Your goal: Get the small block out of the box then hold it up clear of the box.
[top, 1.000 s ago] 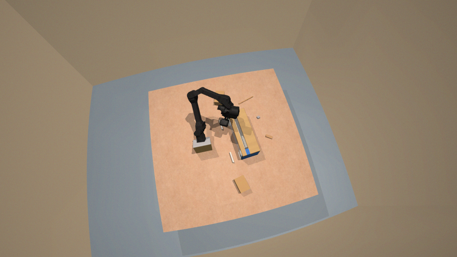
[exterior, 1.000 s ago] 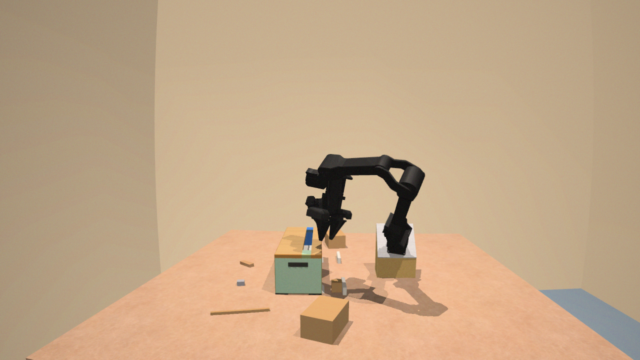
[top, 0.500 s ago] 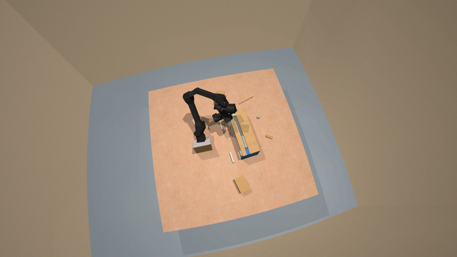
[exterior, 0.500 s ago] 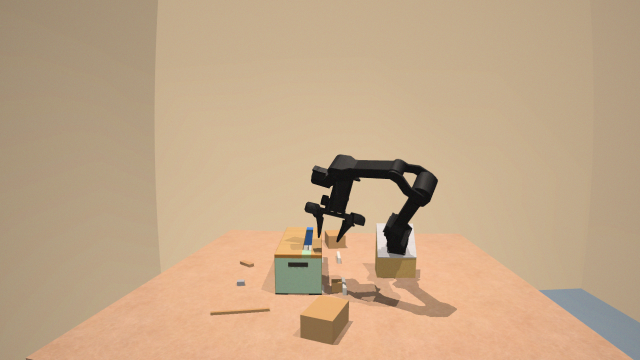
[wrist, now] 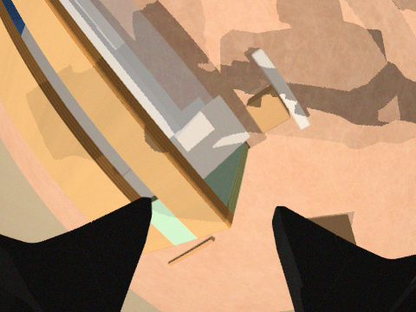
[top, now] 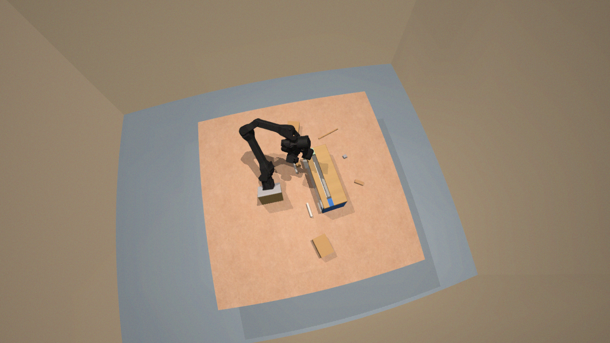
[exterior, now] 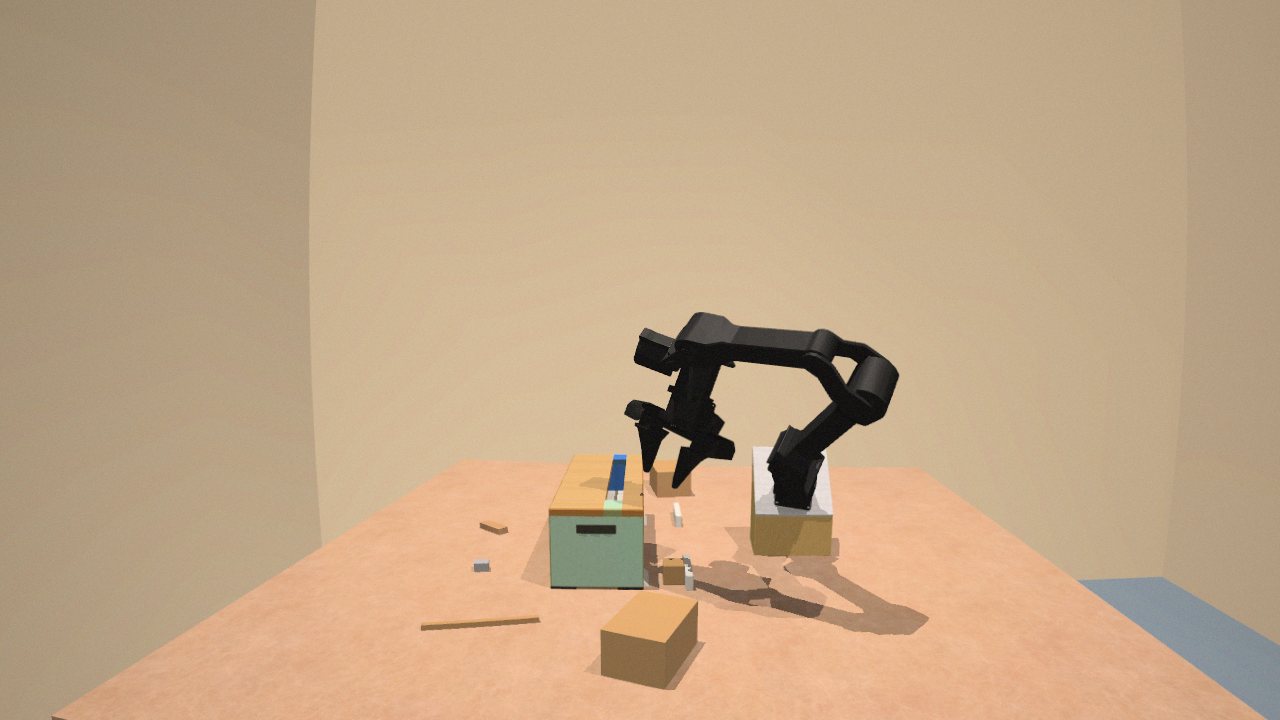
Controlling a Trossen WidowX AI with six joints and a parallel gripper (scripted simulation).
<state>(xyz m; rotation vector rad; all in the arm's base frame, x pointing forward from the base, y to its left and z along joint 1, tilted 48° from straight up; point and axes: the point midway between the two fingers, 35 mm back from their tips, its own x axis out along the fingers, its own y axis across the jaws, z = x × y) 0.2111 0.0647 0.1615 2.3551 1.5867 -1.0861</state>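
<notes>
My gripper tip is now 2 cm past the small brown block and 15 cm above it. From my gripper tip the other things lie so: long box (9 cm ahead, 13 cm to the right, 10 cm below); then thin stick (21 cm ahead, 22 cm to the left, 16 cm below); then tan chip (36 cm ahead, 16 cm to the right, 16 cm below).
</notes>
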